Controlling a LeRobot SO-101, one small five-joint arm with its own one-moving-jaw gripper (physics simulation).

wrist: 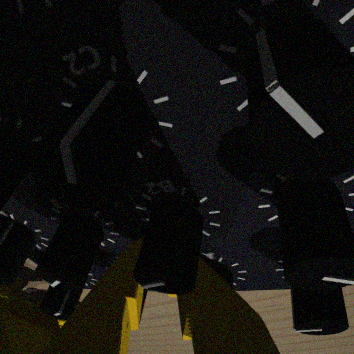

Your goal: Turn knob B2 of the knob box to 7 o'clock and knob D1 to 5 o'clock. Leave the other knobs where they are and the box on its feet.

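Places are measured from the arm's base along level axes (x ahead, y left, z up), in centimetres.
Pixels of known places: end effector, tool point: [153, 257]; arm's base, origin of the base link: [35, 290].
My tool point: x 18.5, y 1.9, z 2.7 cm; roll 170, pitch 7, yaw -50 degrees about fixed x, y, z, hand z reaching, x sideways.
For each thing: its top centre in the pictures, then the offset to it from my tool point. Level surfaces: height alone.
- Knob B2, middle of its top: [163, 281] dx +1.2, dy +0.5, dz +1.1 cm
- dark knob box, middle of its top: [62, 248] dx +0.5, dy +2.2, dz +1.1 cm
- Knob C2, middle of its top: [72, 180] dx +2.3, dy +2.9, dz +1.1 cm
- knob C1, middle of its top: [317, 131] dx +4.8, dy +1.8, dz +1.1 cm
- Knob B1, middle of its top: [322, 275] dx +3.7, dy -0.6, dz +1.1 cm
- dark knob, middle of its top: [321, 327] dx +2.6, dy -3.0, dz +1.1 cm
- Knob B3, middle of its top: [58, 279] dx -1.2, dy +1.6, dz +1.1 cm
- Wooden table, its level: dz -2.7 cm
Knob B2 [171, 242] is a dark upright post below its faint label, at the lower middle of the dark knob box [190, 135]. A short pale line shows at the lower left of its end, but the clock position it gives is hard to read. My gripper [169, 260] is low in the view, its yellow jaws showing on both sides of knob B2. The jaws converge upward behind the knob, which hides their tips; they look shut, with nothing seen held. Knob D1 cannot be made out in this dark view.
Knob C2 [100, 135] stands at the upper left and knob C1 [300, 135], with a bright pointer line, at the upper right. Knob B1 [312, 230] is at the right, with another dark knob [320, 312] below it. Knob B3 [75, 245] is left. Wooden table [250, 305] shows below.
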